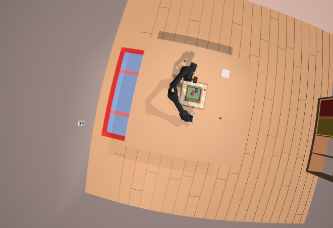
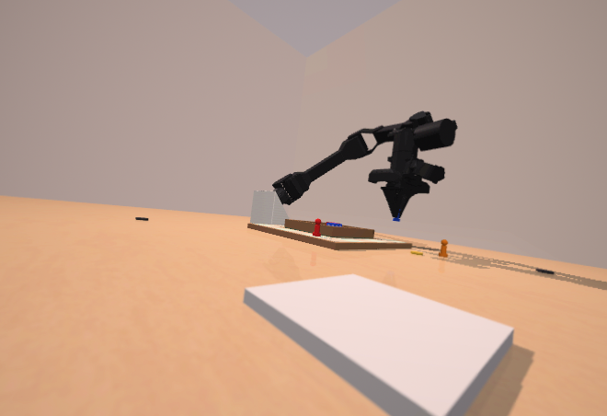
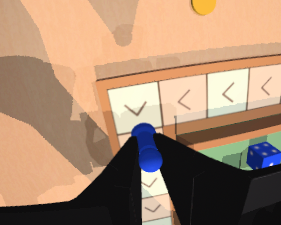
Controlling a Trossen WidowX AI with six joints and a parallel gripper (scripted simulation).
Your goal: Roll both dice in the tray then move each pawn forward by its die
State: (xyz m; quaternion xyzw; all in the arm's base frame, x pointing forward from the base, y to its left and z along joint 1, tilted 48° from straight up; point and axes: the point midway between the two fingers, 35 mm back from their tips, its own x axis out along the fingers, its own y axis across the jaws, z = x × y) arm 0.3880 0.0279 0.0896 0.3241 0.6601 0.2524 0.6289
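Now: the orange pawn 110 mm ahead of my gripper tip, 20 mm to the right of it and 50 mm below it. Also, from my gripper tip: small yellow piece: 80 mm ahead, 80 mm to the right, 70 mm below; then blue pawn: 10 mm above; then tray: 120 mm behind, 100 mm to the right, 60 mm below.
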